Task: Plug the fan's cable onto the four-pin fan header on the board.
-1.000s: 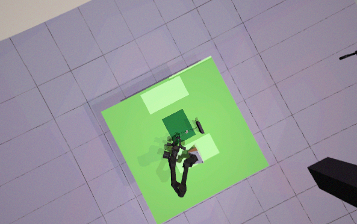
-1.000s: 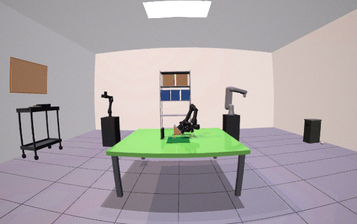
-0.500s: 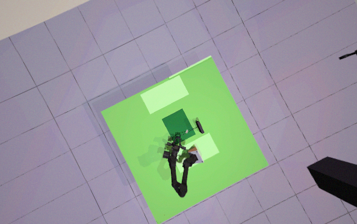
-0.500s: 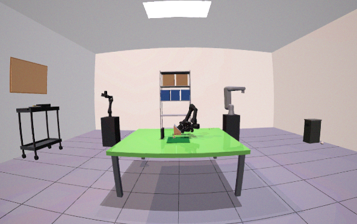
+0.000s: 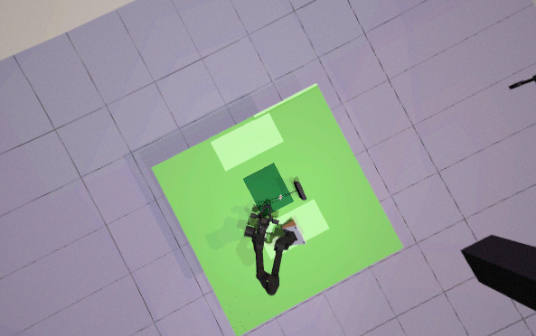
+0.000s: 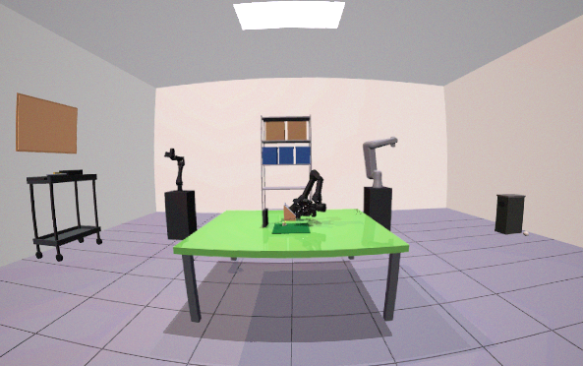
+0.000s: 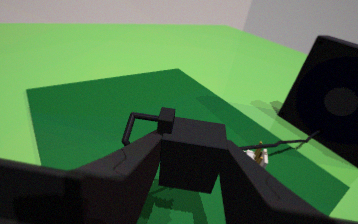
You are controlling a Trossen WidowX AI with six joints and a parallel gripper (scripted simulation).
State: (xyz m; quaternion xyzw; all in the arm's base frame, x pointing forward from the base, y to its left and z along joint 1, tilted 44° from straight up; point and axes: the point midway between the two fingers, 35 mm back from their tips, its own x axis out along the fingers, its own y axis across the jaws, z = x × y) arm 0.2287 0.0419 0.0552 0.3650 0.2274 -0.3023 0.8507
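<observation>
The dark green board lies 8 cm ahead of my gripper tip, 5 cm to the right of it and 9 cm below it. From my gripper tip the other things lie so: dark fan plug: 1 cm below; then white four-pin header: 10 cm to the right, 8 cm below; then fan: 1 cm behind, 23 cm to the right, 2 cm below.
</observation>
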